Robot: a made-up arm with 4 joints.
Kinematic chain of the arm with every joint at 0, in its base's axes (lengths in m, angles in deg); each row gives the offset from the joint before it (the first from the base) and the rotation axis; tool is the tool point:
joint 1: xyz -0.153 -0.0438 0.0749 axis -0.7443 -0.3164 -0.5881
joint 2: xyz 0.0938 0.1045 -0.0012 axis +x
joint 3: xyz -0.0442 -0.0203 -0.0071 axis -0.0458 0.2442 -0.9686
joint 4: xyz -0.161 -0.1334 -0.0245 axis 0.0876 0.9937 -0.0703
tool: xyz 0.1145 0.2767 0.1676
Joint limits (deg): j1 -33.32..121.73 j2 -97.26..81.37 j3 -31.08..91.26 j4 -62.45..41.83
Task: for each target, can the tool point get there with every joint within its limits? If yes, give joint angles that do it. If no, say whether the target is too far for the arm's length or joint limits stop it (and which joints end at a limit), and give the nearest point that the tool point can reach.
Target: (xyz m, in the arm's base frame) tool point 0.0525 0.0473 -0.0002
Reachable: yes | joints 79.75 -6.82 -14.52 29.14
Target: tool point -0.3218 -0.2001 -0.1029
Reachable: no: joint limits stop it (at a limit: joint 1, joint 2, joint 3, joint 4) | nearest point -0.2203 -0.0220 -0.1853 | short by 0.221 m
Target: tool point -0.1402 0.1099 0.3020
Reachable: yes | joints 7.77 41.70 28.02 -27.91
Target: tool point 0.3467 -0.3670 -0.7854
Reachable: no: too far | nearest point 0.0795 -0.1472 -0.2153 | short by 0.667 m
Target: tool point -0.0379 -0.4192 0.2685
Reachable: no: joint limits stop it (at a limit: joint 1, joint 2, joint 4) | nearest point -0.0097 -0.3659 0.2266 | short by 0.073 m
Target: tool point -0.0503 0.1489 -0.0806
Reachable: yes | joints 33.68 -68.93 -8.39 7.07
